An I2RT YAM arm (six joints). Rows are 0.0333 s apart.
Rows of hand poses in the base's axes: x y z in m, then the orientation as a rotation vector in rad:
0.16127 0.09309 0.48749 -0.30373 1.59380 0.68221
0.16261 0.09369 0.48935 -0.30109 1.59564 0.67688
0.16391 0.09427 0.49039 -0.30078 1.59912 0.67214
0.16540 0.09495 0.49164 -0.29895 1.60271 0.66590
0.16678 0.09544 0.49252 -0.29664 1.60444 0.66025
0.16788 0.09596 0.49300 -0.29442 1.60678 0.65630
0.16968 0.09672 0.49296 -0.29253 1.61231 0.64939
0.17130 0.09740 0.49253 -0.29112 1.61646 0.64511
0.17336 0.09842 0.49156 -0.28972 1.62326 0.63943
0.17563 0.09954 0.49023 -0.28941 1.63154 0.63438
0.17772 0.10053 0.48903 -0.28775 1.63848 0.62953
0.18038 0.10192 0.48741 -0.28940 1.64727 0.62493
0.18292 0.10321 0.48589 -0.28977 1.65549 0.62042
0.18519 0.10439 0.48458 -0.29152 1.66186 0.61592
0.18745 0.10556 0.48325 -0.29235 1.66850 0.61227
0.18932 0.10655 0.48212 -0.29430 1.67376 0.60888
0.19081 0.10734 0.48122 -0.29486 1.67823 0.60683
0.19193 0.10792 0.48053 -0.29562 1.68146 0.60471
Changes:
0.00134 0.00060 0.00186 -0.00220 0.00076 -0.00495
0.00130 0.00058 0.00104 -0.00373 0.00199 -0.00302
0.00149 0.00068 0.00125 -0.00377 0.00199 -0.00492
0.00138 0.00049 0.00088 -0.00256 0.00053 -0.00493
0.00110 0.00052 0.00048 -0.00181 0.00153 -0.00379
0.00180 0.00076 -0.00004 -0.00475 0.00366 -0.00528
0.00162 0.00068 -0.00043 -0.00304 0.00299 -0.00339
0.00206 0.00102 -0.00097 -0.00470 0.00510 -0.00414
0.00227 0.00112 -0.00133 -0.00540 0.00645 -0.00298
0.00209 0.00099 -0.00120 -0.00411 0.00551 -0.00377
0.00266 0.00139 -0.00162 -0.00638 0.00673 -0.00139
0.00254 0.00129 -0.00152 -0.00543 0.00645 -0.00217
0.00227 0.00118 -0.00131 -0.00562 0.00451 -0.00132
0.00226 0.00117 -0.00133 -0.00467 0.00514 -0.00140
0.00187 0.00099 -0.00113 -0.00471 0.00374 -0.00055
0.00149 0.00079 -0.00090 -0.00289 0.00357 -0.00069
0.00112 0.00058 -0.00069 -0.00267 0.00236 -0.00064

